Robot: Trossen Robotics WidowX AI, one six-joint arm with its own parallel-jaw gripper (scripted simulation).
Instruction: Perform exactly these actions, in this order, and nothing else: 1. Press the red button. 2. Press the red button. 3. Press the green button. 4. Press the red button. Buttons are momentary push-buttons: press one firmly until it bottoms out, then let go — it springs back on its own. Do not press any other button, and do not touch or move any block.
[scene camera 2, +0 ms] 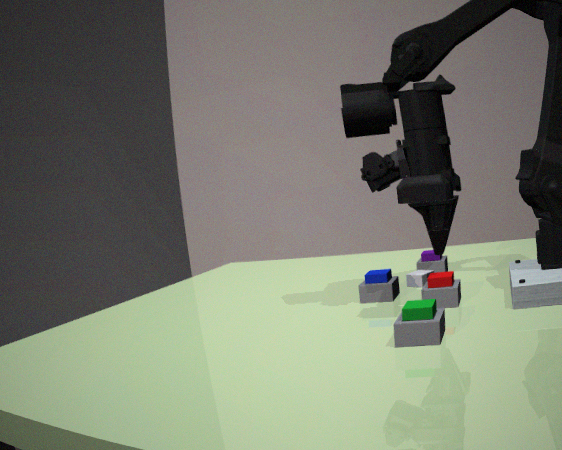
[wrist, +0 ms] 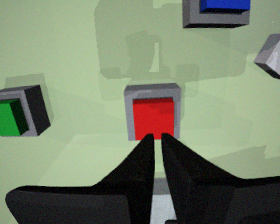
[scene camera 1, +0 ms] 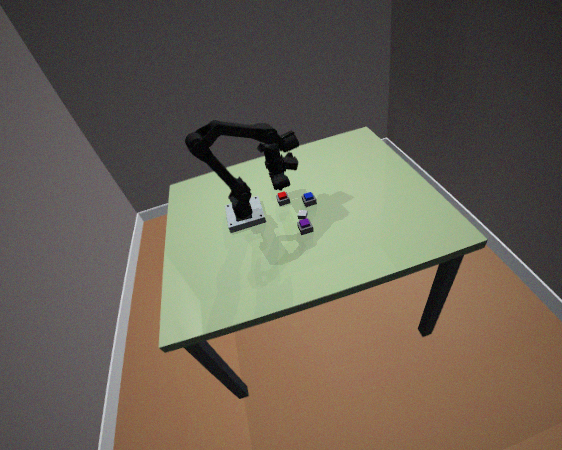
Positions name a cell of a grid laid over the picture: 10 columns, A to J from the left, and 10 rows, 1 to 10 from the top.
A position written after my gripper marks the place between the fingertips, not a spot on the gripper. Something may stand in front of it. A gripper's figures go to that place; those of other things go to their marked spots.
My gripper (wrist: F7): 0.10 m from the lens. A red button (wrist: F6) is 0.12 m from the lens.
